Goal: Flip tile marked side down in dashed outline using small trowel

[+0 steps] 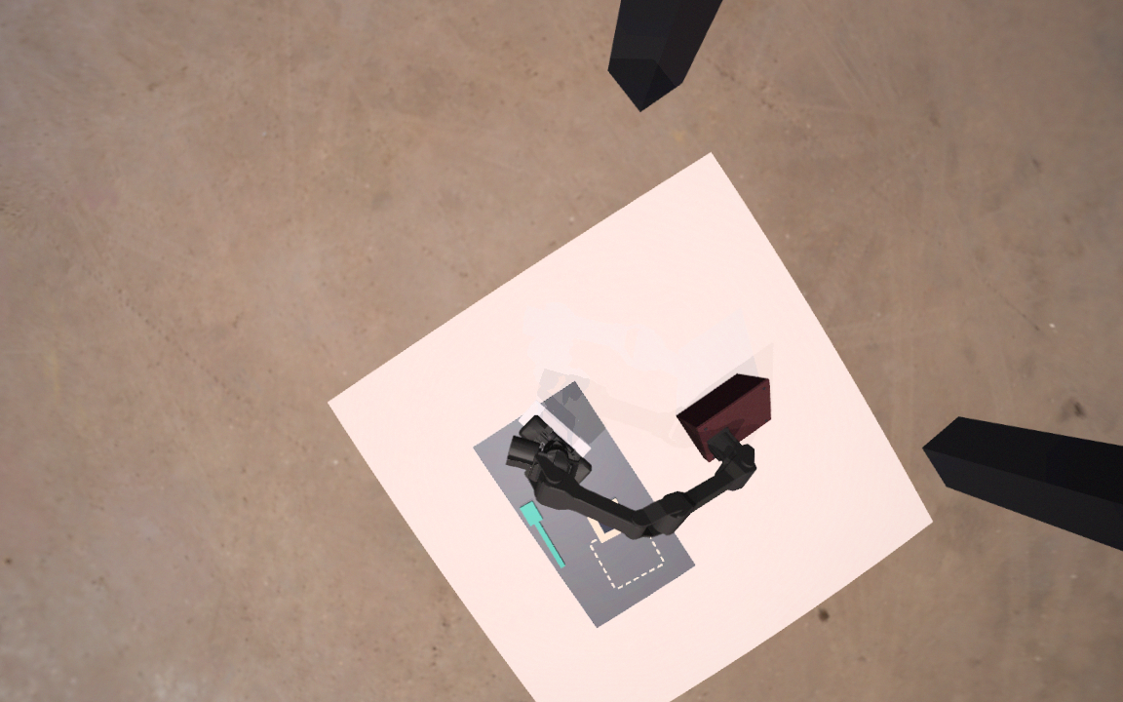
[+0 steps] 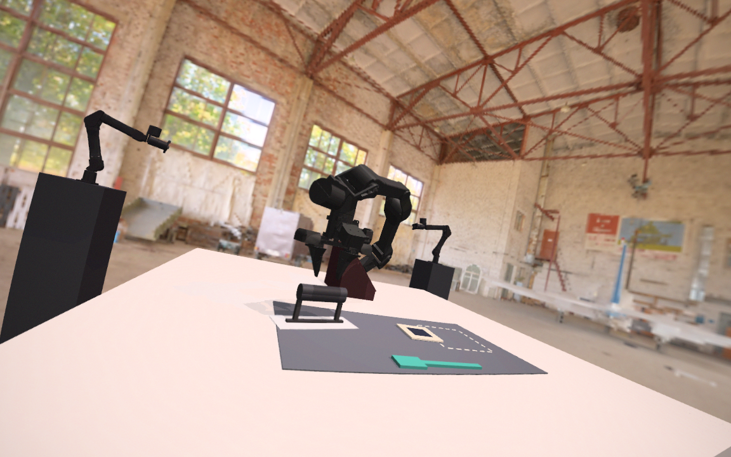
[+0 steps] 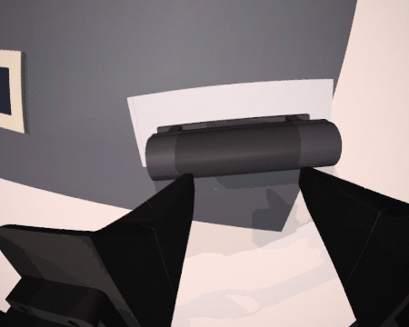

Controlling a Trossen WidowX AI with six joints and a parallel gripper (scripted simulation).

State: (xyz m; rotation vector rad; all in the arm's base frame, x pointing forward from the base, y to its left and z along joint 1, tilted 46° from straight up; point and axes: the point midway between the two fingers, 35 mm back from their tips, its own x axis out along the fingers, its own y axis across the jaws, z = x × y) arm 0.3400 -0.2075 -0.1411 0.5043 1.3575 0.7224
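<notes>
Right now my gripper tip is 7 cm above the trowel and 2 cm to the right of it. From my gripper tip the other things lie so: cream tile: 29 cm to the left, 10 cm below, 3 cm ahead; teal flat piece: 19 cm to the left, 19 cm ahead, 10 cm below; grey mat: 22 cm to the left, 13 cm below, 6 cm ahead.
</notes>
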